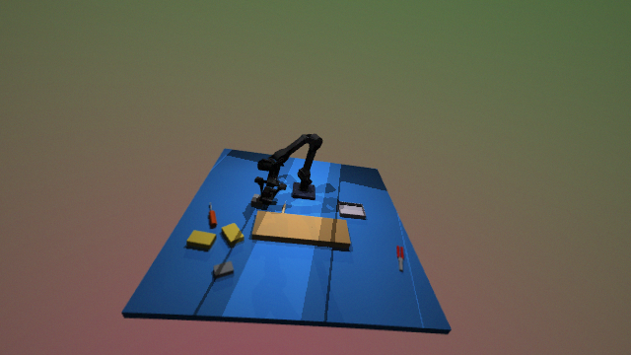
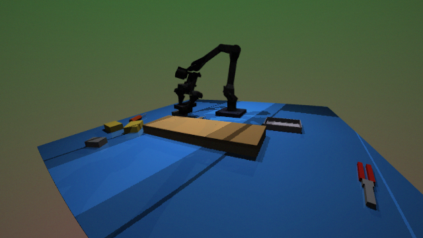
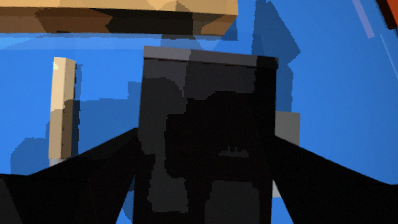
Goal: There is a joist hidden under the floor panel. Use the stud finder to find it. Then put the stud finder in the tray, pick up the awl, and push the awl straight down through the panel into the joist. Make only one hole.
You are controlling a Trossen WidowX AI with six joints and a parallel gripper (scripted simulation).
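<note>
The stud finder is 3 cm below my gripper tip and 3 cm behind it. Also, from my gripper tip: grey block 5 cm to the right, 5 cm below, 3 cm behind; grey tray 54 cm to the left, 6 cm below, 3 cm ahead.
</note>
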